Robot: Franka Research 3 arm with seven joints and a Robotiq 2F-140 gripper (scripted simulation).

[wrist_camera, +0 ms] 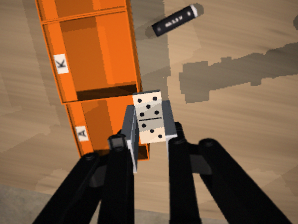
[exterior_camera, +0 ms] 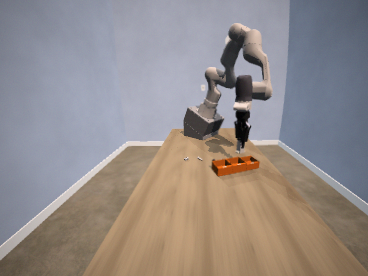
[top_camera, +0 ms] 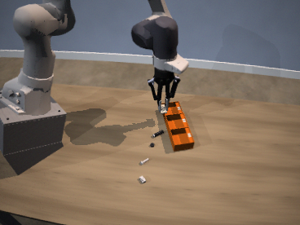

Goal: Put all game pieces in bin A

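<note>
My hand is 8 cm above the orange bin, 7 cm short of it and 2 cm to the left of it. Also, from my hand: white domino (3 cm below); then black nut (15 cm to the right, 10 cm below, 1 cm ahead); then black cylinder (10 cm below, 9 cm to the right, 1 cm ahead).
</note>
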